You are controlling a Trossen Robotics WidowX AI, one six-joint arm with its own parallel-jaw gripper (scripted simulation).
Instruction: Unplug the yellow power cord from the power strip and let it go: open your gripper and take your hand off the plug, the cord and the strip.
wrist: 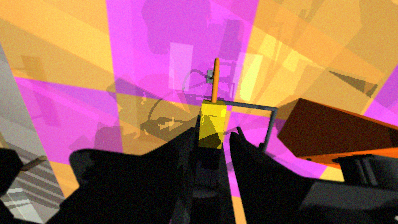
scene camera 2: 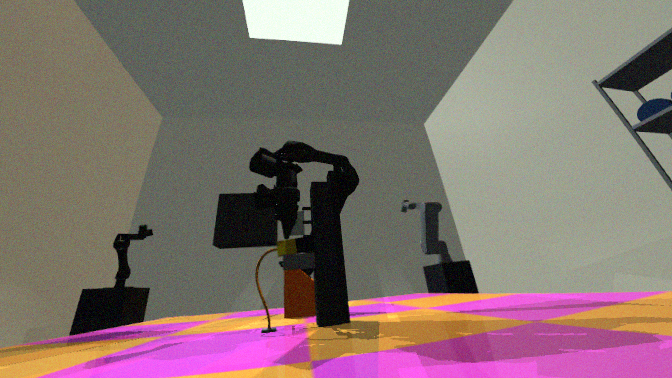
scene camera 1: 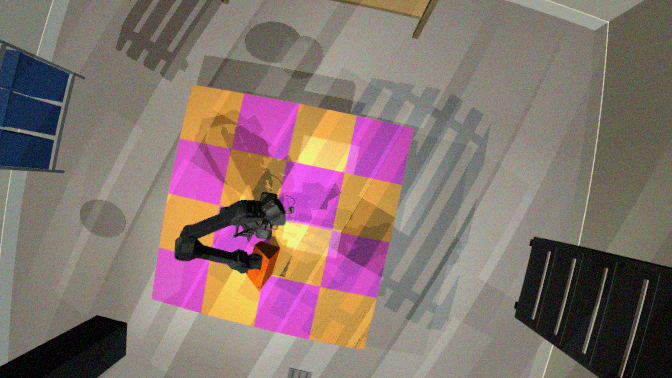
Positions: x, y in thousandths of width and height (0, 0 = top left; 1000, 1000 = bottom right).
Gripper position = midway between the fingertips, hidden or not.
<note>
I see my gripper (scene camera 2: 426, 628).
My gripper also shows in the wrist view (wrist: 534, 596).
</note>
